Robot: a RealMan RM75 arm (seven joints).
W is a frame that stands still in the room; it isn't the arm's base.
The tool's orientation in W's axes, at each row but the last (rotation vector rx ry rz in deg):
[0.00, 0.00, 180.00]
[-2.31, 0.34, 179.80]
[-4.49, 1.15, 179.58]
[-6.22, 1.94, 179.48]
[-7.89, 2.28, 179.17]
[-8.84, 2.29, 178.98]
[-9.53, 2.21, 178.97]
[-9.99, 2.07, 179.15]
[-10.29, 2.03, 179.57]
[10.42, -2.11, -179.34]
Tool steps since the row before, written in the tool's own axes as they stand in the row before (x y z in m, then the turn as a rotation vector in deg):
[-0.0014, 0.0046, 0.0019, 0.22, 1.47, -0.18]
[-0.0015, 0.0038, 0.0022, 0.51, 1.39, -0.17]
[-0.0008, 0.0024, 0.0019, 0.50, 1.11, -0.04]
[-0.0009, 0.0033, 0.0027, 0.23, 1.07, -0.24]
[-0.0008, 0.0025, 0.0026, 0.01, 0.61, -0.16]
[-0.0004, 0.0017, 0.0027, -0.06, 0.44, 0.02]
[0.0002, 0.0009, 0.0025, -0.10, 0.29, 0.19]
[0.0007, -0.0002, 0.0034, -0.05, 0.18, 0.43]
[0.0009, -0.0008, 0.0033, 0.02, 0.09, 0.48]
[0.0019, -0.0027, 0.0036, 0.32, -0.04, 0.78]
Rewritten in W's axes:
[0.0014, -0.0046, 0.0019, -0.22, -1.47, -0.18]
[0.0014, -0.0038, 0.0023, -0.51, -1.39, -0.18]
[0.0007, -0.0024, 0.0020, -0.50, -1.11, -0.05]
[0.0007, -0.0032, 0.0028, -0.22, -1.07, -0.23]
[0.0005, -0.0024, 0.0027, 0.00, -0.61, -0.15]
[0.0001, -0.0016, 0.0028, 0.05, -0.44, 0.04]
[-0.0005, -0.0008, 0.0025, 0.08, -0.29, 0.21]
[-0.0011, 0.0003, 0.0033, 0.00, -0.17, 0.44]
[-0.0013, 0.0009, 0.0032, -0.07, -0.08, 0.48]
[-0.0023, 0.0028, 0.0033, -0.41, 0.06, 0.74]

